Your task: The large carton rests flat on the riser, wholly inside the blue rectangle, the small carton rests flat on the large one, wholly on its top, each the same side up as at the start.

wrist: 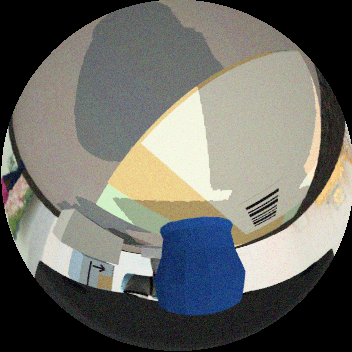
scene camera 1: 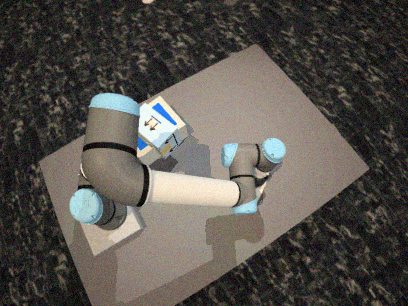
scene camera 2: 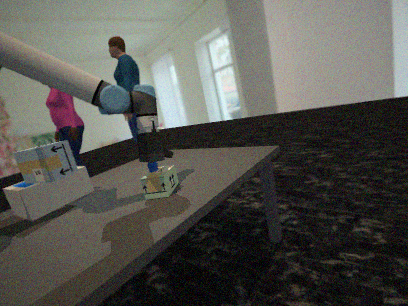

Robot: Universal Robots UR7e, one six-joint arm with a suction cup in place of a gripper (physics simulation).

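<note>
The small pale-green carton [scene camera 2: 159, 182] [wrist: 183, 157] with tan tape and a barcode stands on the grey table, about mid-table. In scene camera 1 only a sliver of it [scene camera 1: 262, 188] shows under the wrist. My blue suction cup [scene camera 2: 152, 167] [wrist: 196, 230] sits pressed on its top face. The large pale-blue carton [scene camera 1: 155, 126] [scene camera 2: 42, 161] [wrist: 91, 269] rests on the white riser [scene camera 1: 181, 132] [scene camera 2: 56, 194], over the blue rectangle [scene camera 1: 163, 113] [scene camera 2: 22, 184], whose ends show past it.
The arm's base [scene camera 1: 108, 235] stands at the table's near-left corner, and the forearm spans the middle. The table [scene camera 1: 263, 98] [scene camera 2: 214, 164] ends in an edge close to the small carton. Two people [scene camera 2: 126, 75] [scene camera 2: 64, 112] stand beyond the far side.
</note>
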